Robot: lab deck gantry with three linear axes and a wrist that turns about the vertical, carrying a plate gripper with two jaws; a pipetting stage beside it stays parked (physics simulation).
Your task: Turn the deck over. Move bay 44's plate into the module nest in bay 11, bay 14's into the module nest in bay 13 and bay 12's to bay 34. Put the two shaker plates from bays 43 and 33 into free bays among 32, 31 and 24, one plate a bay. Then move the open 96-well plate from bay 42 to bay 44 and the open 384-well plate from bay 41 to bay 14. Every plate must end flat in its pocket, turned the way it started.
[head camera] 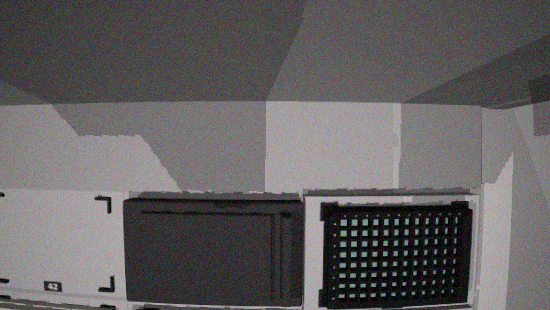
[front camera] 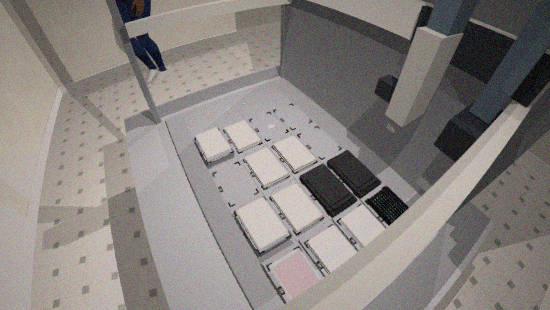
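Pixels of known places: gripper, fingertip midpoint: (front camera: 431,179); robot's base, link origin: (front camera: 196,142).
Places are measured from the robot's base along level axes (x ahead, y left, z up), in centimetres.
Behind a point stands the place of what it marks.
Observation:
The open 96-well plate (front camera: 387,205) {x 54.1, y 35.5, z 2.8 cm} (head camera: 397,257) {x 55.3, y 36.5, z 2.5 cm}, black with pale teal wells, lies in bay 44. The pink open 384-well plate (front camera: 295,272) {x 54.0, y 4.3, z 2.9 cm} lies in bay 14. White plates lie in bay 11 (front camera: 213,142) {x 7.0, y 4.5, z 3.3 cm}, bay 13 (front camera: 261,222) {x 39.4, y 4.2, z 3.3 cm}, bay 34 (front camera: 361,225) {x 54.0, y 25.0, z 2.9 cm}, bay 32 (front camera: 295,152) {x 23.4, y 25.7, z 1.4 cm} and bay 24 (front camera: 331,248) {x 54.1, y 14.7, z 2.9 cm}. A dark flat-topped block (front camera: 353,172) {x 40.0, y 35.5, z 2.4 cm} (head camera: 210,255) {x 39.7, y 36.7, z 2.4 cm} stands at bay 43, another dark block (front camera: 327,189) {x 40.2, y 24.9, z 2.4 cm} at bay 33. Bay 42 (head camera: 52,240) {x 23.1, y 36.5, z 0.0 cm} holds no plate; bays 12, 31 and 41 hold none in the front view. The gripper's jaws do not show.
More white plates stand at bay 21 (front camera: 242,135) {x 7.4, y 14.8, z 1.4 cm}, bay 22 (front camera: 266,166) {x 23.4, y 15.0, z 1.4 cm} and bay 23 (front camera: 297,206) {x 39.6, y 15.0, z 1.4 cm}. A beige housing (front camera: 417,75) {x 46.3, y 33.0, z 39.0 cm} and a blue column with a black block (front camera: 457,135) {x 57.5, y 32.6, z 34.0 cm} hang at the upper right. A pale rail crosses the front view at the lower right.

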